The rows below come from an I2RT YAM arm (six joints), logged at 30 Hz.
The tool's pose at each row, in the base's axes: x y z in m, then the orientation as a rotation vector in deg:
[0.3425 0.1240 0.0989 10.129 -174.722 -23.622]
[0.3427 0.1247 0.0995 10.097 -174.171 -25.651]
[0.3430 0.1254 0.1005 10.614 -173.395 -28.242]
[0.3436 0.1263 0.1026 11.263 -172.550 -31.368]
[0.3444 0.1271 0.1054 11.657 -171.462 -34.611]
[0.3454 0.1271 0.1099 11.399 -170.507 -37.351]
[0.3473 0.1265 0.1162 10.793 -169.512 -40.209]
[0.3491 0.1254 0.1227 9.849 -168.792 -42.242]
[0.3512 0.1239 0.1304 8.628 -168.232 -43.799]
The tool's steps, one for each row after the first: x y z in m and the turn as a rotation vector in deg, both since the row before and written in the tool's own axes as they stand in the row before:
[-0.0003 0.0008 -0.0004 -1.367 0.188 -0.004]
[-0.0003 0.0009 -0.0008 -1.746 0.296 -0.367]
[-0.0006 0.0015 -0.0018 -2.095 0.216 -0.480]
[-0.0008 0.0016 -0.0024 -2.222 0.350 -0.302]
[-0.0007 0.0016 -0.0042 -1.908 0.241 0.124]
[-0.0014 0.0019 -0.0062 -2.006 0.174 0.339]
[-0.0012 0.0018 -0.0065 -1.450 0.055 0.570]
[-0.0013 0.0022 -0.0077 -1.132 -0.026 0.757]

